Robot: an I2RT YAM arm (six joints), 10 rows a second.
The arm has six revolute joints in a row. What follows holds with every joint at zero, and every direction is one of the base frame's. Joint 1 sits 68.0 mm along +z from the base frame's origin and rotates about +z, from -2.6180 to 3.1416 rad. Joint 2 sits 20.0 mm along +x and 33.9 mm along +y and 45.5 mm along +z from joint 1 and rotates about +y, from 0.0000 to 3.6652 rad. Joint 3 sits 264.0 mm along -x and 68.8 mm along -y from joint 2 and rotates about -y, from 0.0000 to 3.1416 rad. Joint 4 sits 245.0 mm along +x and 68.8 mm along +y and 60.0 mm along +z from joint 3 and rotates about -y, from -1.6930 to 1.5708 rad. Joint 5 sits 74.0 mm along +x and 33.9 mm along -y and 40.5 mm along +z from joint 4 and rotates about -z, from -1.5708 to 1.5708 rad. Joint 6 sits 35.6 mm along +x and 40.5 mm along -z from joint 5 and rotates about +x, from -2.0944 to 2.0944 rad. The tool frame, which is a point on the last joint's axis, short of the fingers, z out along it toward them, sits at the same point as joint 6; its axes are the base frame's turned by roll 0.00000, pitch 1.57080 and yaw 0.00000 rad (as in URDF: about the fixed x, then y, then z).
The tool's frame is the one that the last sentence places.
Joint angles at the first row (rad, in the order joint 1, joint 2, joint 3, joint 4, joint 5, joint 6):
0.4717 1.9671 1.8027 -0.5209 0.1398 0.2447
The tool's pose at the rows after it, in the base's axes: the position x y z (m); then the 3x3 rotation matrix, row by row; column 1 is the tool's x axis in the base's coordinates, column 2 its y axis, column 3 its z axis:
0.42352 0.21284 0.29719; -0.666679 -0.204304 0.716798; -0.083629 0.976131 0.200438; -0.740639 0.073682 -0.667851
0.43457 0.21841 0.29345; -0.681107 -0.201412 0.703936; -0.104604 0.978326 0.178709; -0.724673 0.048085 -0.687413
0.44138 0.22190 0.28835; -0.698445 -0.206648 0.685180; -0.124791 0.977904 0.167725; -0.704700 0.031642 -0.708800
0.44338 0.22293 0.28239; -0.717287 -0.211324 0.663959; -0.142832 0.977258 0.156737; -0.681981 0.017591 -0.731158
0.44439 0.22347 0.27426; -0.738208 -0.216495 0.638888; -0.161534 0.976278 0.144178; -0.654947 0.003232 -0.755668
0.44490 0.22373 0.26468; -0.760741 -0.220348 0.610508; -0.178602 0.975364 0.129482; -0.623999 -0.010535 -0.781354
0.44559 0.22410 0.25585; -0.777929 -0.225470 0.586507; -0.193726 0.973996 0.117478; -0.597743 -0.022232 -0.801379
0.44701 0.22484 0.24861; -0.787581 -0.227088 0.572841; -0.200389 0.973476 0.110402; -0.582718 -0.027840 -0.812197
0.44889 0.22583 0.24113; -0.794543 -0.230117 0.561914; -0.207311 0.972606 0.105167; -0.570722 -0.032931 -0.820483
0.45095 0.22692 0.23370; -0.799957 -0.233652 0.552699; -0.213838 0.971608 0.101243; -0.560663 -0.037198 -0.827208
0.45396 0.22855 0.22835; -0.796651 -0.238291 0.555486; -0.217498 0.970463 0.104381; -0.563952 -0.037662 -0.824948
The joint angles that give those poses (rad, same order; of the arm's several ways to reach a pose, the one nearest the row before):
0.4770 2.0525 1.9057 -0.5949 0.1516 0.2367
0.4778 2.1197 2.0018 -0.6533 0.1657 0.2253
0.4778 2.1673 2.0659 -0.7006 0.1669 0.2150
0.4778 2.1899 2.0880 -0.7334 0.1669 0.2073
0.4778 2.2081 2.0960 -0.7608 0.1665 0.2001
0.4778 2.2253 2.0972 -0.7864 0.1665 0.1951
0.4778 2.2414 2.0972 -0.8044 0.1661 0.1894
0.4778 2.2559 2.0972 -0.8089 0.1661 0.1879
0.4778 2.2715 2.0972 -0.8082 0.1658 0.1848
0.4778 2.2875 2.0976 -0.8047 0.1650 0.1814
0.4778 2.3020 2.0998 -0.7879 0.1635 0.1764

